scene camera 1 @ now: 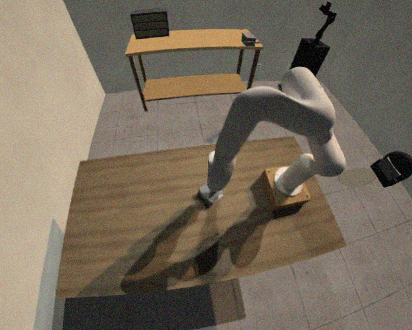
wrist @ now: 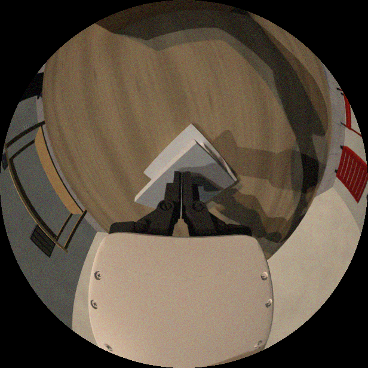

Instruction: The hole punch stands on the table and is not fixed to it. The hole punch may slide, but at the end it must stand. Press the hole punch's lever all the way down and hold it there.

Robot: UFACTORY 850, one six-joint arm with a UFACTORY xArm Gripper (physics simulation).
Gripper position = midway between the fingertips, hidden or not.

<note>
In view: the gripper point(wrist: 181, 182) and a hole punch point(wrist: 190, 132).
</note>
